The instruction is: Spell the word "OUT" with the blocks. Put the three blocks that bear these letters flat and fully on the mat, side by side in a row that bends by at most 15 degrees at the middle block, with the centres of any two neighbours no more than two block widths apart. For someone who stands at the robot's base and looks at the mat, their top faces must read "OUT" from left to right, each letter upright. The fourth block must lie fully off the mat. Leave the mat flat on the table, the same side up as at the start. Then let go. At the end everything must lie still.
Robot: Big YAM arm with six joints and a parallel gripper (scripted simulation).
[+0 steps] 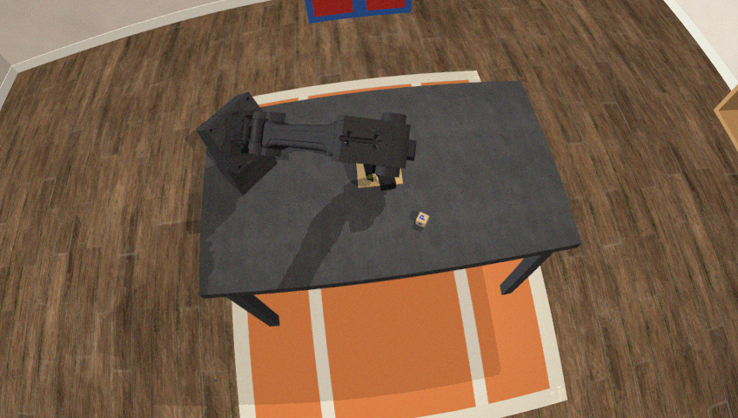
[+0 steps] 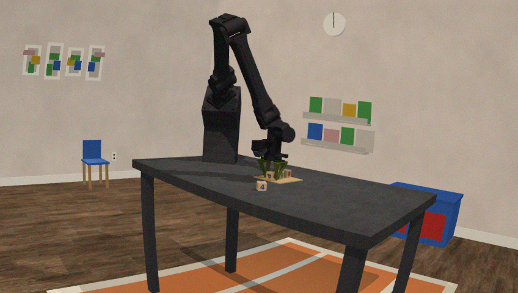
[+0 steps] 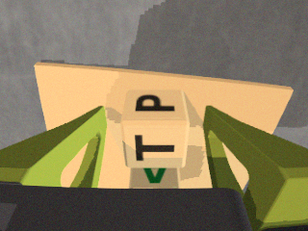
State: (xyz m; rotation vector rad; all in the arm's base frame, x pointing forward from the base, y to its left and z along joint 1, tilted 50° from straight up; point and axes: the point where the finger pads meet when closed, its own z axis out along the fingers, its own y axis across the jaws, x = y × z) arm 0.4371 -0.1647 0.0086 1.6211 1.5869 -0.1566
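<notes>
The T block lies right at my hand. The rest, counted from my hand: green-lettered block 1 cm ahead, 5 cm to the left; O block 2 cm ahead, 9 cm to the left; tan mat 1 cm ahead, 5 cm to the left, 1 cm below.
</notes>
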